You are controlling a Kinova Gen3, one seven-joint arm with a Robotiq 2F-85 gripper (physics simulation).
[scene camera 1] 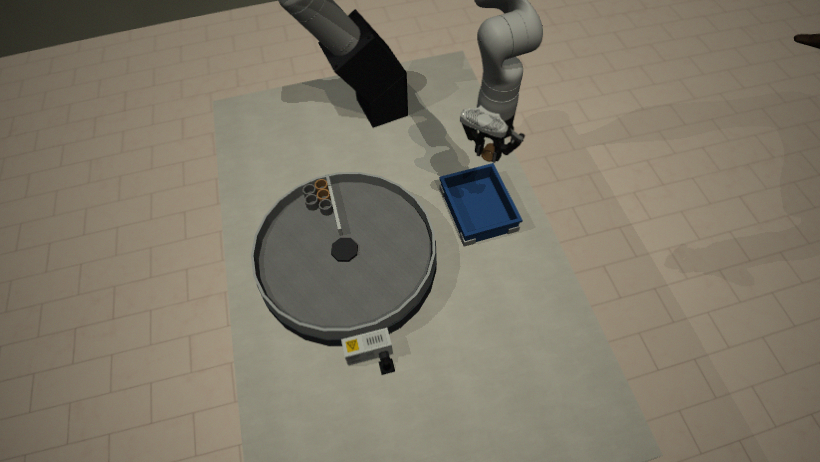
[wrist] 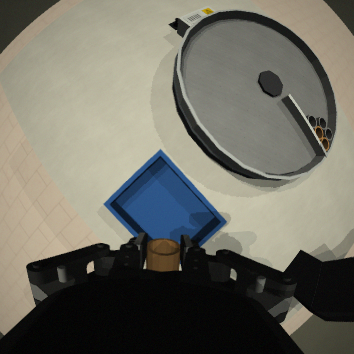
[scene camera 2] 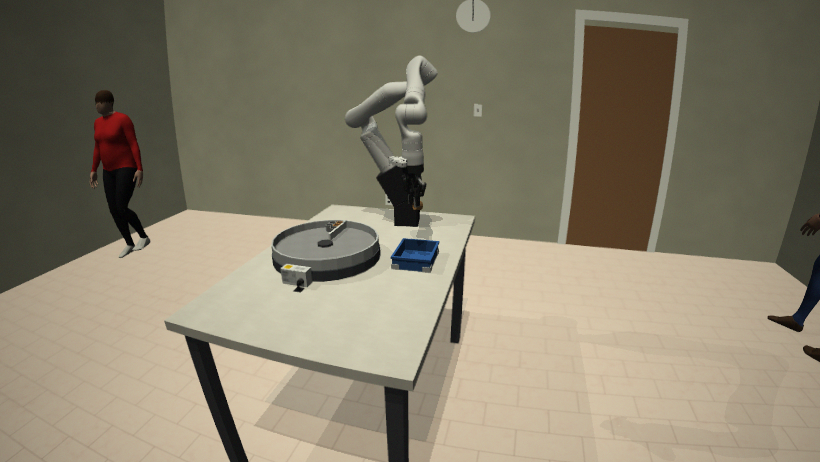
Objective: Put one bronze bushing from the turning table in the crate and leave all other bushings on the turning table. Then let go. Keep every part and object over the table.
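Frame: origin at the arm's base, x back, y left, z down, level; millimetres.
Seen in the pictures: gripper, fingertip midpoint: [scene camera 1: 487,156] [wrist: 163,243] [scene camera 2: 414,205]; arm's base at its link origin: [scene camera 1: 344,39] [scene camera 2: 389,167].
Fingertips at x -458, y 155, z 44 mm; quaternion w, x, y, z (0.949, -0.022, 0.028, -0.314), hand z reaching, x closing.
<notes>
Pixels of each thing's middle, then the offset from my fingertips to it. "spot": a spot on its surface instead.
- bronze bushing at the middle of its body: [wrist: 162,257] [scene camera 1: 490,152] dy +12, dx +9, dz +2 mm
- blue crate at the middle of its body: [wrist: 165,211] [scene camera 1: 478,203] [scene camera 2: 416,254] dy +6, dx +13, dz +198 mm
- turning table at the middle of its body: [scene camera 1: 344,250] [wrist: 269,83] [scene camera 2: 325,244] dy -351, dx +13, dz +171 mm
- white bar at a spot on its surface: [wrist: 303,119] [scene camera 1: 336,207] spot: dy -330, dx +117, dz +144 mm
- hub at the middle of its body: [scene camera 1: 344,249] [wrist: 270,82] [scene camera 2: 325,243] dy -351, dx +13, dz +166 mm
- white control box at a spot on its surface: [scene camera 1: 367,345] [wrist: 196,13] [scene camera 2: 294,268] spot: dy -390, dx -226, dz +165 mm
My gripper [scene camera 1: 487,153] [scene camera 2: 417,205] [wrist: 163,243] is shut on a bronze bushing [scene camera 1: 488,152] [scene camera 2: 417,206] [wrist: 163,257] and holds it high, at the robot-base side of the crate. The blue crate [scene camera 1: 486,209] [scene camera 2: 414,252] [wrist: 160,210] stands on the table; its inside shows bare. On the turning table [scene camera 1: 298,275] [scene camera 2: 350,252] [wrist: 225,75], two bronze bushings [scene camera 1: 321,189] [wrist: 322,138] and several grey bushings [scene camera 1: 310,193] [wrist: 322,122] stand bunched against the white bar. The gripper hides the crate's near corner in the wrist view.
The white bar [scene camera 1: 335,209] [wrist: 303,119] runs from near the hub [scene camera 1: 344,249] [scene camera 2: 324,243] [wrist: 270,83] to the rim. A white control box [scene camera 1: 367,345] [scene camera 2: 296,275] [wrist: 196,19] sits at the turning table's outside. The black robot base [scene camera 1: 375,80] [scene camera 2: 406,212] stands behind. The table edge passes close beside the crate.
</notes>
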